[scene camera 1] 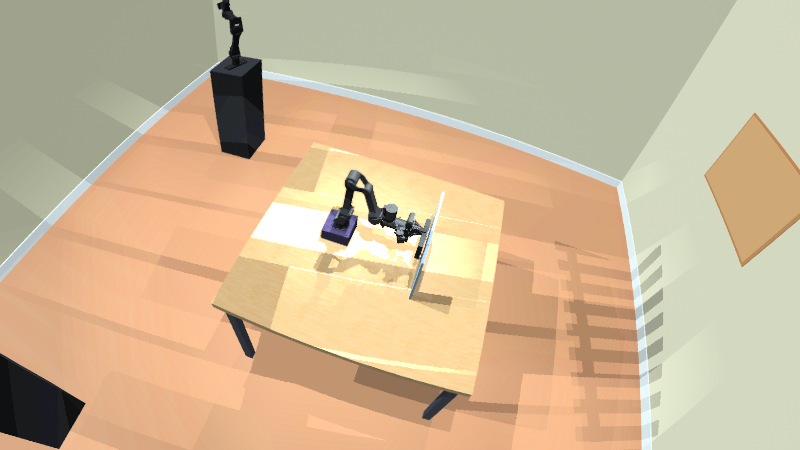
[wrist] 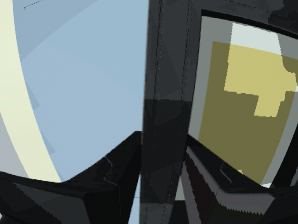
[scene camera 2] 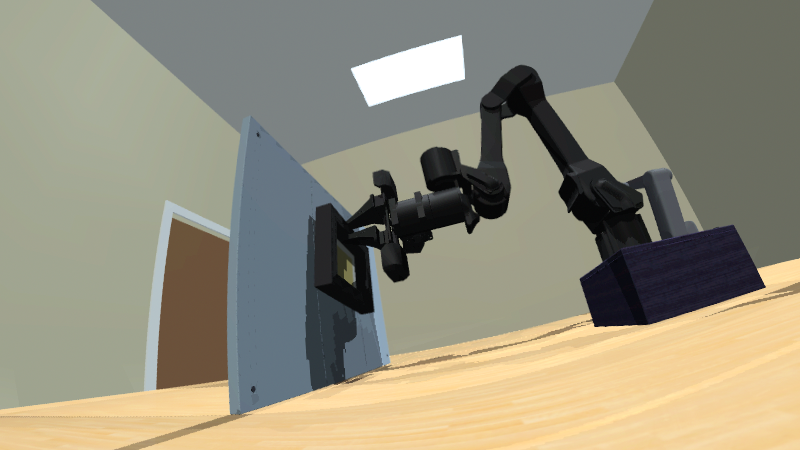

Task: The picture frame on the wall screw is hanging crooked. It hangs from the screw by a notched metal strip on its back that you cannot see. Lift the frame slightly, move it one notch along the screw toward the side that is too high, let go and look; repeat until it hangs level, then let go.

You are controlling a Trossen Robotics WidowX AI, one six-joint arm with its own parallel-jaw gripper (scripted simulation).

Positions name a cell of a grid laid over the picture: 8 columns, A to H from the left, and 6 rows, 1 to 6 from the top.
Scene:
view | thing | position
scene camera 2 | my gripper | D4
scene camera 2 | black picture frame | D4
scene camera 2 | pale blue wall panel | C5

